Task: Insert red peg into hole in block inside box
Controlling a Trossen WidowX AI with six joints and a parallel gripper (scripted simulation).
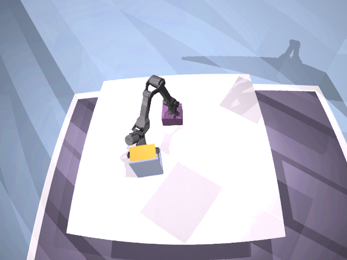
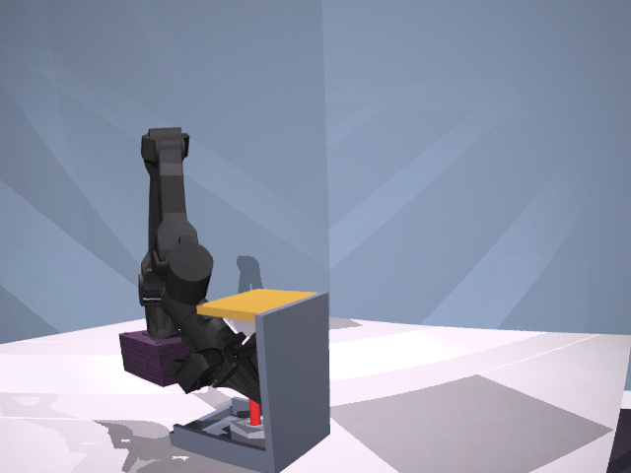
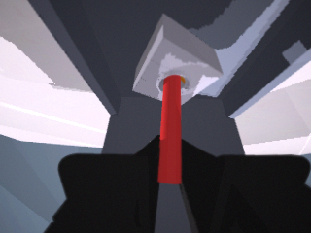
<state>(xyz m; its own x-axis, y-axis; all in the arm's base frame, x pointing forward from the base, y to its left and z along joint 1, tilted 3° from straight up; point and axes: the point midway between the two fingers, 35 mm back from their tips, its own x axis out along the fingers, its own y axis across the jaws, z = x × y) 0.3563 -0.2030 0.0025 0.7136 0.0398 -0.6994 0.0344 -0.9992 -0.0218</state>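
Now: the red peg 3 cm behind my gripper tip and 1 cm below it. Round my gripper tip: grey box wall (3 cm ahead, 1 cm to the left, 4 cm above); then yellow roof (2 cm behind, 1 cm to the left, 13 cm above).
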